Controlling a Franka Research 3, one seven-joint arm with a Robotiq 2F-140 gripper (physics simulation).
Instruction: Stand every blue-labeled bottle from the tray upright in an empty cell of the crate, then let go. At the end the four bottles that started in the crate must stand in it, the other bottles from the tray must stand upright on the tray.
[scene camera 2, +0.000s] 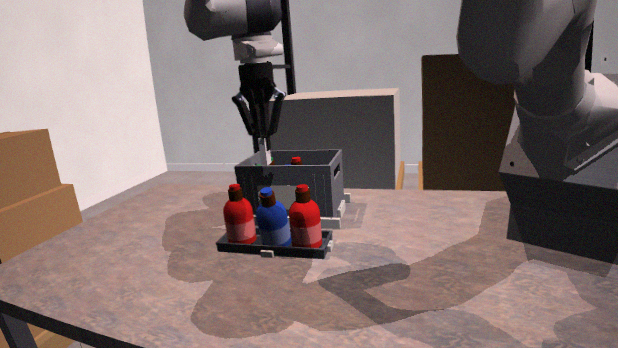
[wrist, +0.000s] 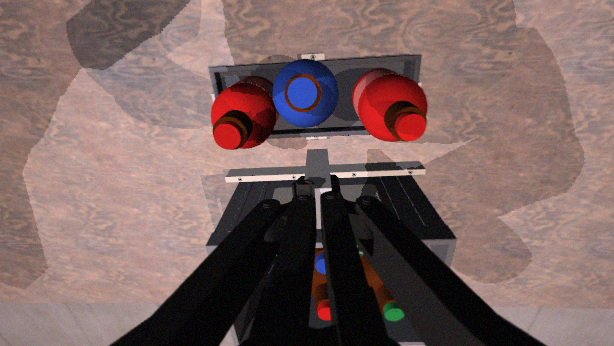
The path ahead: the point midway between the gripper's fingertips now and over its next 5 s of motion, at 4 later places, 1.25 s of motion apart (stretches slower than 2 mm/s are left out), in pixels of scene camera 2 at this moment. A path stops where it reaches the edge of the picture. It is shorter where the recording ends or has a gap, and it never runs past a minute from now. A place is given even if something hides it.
My gripper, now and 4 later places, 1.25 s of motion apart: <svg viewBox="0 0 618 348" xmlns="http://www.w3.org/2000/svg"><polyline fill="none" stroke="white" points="266,164 271,197 270,188 262,142 284,112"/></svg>
